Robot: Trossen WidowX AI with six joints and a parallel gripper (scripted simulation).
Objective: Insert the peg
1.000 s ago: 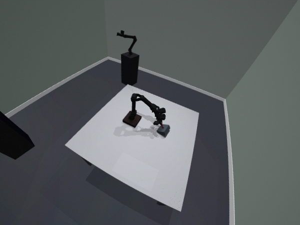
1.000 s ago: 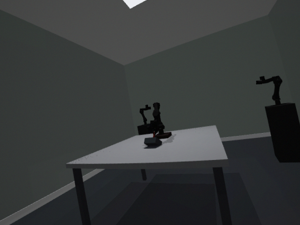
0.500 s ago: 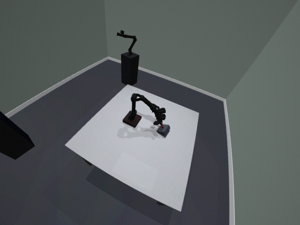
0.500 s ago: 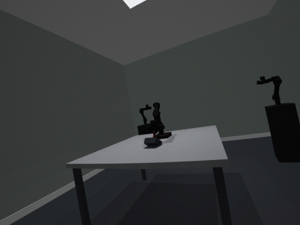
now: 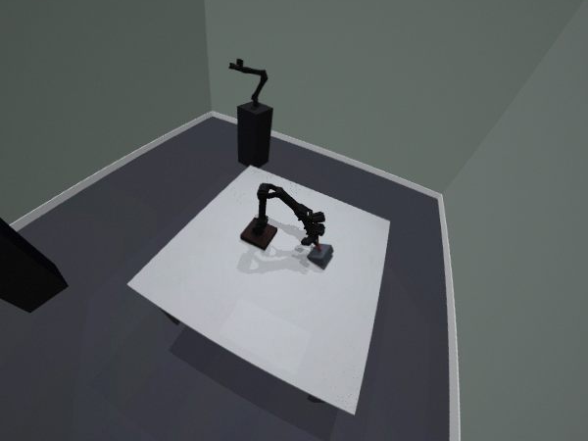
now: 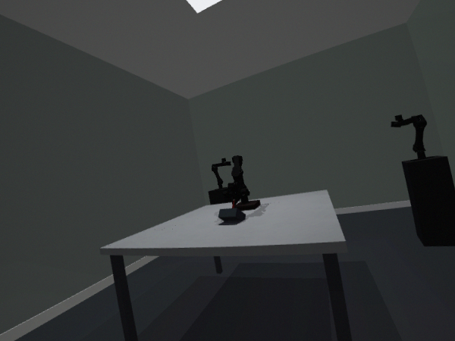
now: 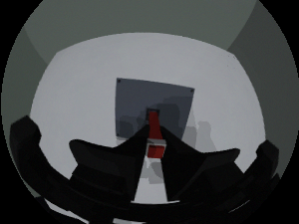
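Now: the sloped panel 60 mm below my gripper tip and 40 mm ahead of it. Round my gripper tip: peg (10 mm behind, 10 mm above).
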